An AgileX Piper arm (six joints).
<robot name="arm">
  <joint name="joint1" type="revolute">
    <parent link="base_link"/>
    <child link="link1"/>
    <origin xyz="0 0 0.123" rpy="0 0 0"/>
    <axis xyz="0 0 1"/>
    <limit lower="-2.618" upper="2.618"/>
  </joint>
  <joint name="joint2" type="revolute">
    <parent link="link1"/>
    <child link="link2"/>
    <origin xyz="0 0 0" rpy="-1.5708 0 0"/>
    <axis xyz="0 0 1"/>
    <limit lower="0" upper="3.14"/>
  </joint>
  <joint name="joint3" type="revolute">
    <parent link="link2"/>
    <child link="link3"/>
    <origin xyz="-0.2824 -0.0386 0" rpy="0 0 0"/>
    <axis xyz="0 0 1"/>
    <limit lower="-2.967" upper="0"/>
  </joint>
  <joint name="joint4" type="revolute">
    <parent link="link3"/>
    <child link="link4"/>
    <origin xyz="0.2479 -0.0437 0" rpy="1.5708 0 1.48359"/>
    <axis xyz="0 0 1"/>
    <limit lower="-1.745" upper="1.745"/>
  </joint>
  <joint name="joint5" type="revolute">
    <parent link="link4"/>
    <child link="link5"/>
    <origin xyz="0 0 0" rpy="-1.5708 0 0"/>
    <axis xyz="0 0 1"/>
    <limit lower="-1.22" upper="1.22"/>
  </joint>
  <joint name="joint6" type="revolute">
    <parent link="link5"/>
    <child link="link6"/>
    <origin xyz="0 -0.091 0" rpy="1.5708 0 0"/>
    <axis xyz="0 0 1"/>
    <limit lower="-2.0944" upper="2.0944"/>
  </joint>
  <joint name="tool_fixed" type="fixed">
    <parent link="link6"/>
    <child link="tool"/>
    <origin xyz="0 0 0" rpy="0 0 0"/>
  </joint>
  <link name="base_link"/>
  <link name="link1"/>
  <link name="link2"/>
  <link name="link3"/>
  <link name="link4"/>
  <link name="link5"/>
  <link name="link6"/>
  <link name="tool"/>
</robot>
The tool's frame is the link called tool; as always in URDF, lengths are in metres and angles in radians.
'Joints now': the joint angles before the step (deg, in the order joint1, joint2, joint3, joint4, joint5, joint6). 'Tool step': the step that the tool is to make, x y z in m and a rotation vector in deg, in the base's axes. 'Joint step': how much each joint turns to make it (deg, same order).
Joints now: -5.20, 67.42, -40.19, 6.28, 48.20, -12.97
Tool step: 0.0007, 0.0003, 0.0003, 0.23, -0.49, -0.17
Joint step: 0.02, -0.01, 0.01, 0.31, -0.47, 0.02
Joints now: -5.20, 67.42, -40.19, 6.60, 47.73, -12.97
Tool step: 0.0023, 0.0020, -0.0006, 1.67, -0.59, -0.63
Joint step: 0.00, 0.39, -0.01, 1.99, -0.80, -0.24
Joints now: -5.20, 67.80, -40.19, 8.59, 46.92, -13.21
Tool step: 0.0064, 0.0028, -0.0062, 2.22, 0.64, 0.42
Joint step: -0.01, 2.14, -0.07, 3.19, -0.99, -2.01
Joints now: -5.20, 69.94, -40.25, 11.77, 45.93, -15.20
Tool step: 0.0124, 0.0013, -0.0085, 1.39, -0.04, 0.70
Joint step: 0.00, 3.51, -0.58, 2.81, -2.48, -2.64
